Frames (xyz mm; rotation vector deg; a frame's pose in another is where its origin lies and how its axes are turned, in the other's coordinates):
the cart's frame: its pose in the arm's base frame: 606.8 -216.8 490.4 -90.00 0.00 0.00
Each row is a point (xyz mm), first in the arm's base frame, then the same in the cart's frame.
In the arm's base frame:
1: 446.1 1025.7 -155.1
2: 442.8 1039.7 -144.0
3: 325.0 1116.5 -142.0
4: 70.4 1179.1 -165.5
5: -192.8 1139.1 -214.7
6: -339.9 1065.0 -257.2
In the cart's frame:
1: -160.7 645.5 1242.5
2: -164.0 634.4 1256.5
3: -281.8 632.4 1333.3
4: -536.4 655.9 1395.9
5: -799.6 705.1 1355.9
6: -946.7 747.6 1281.8

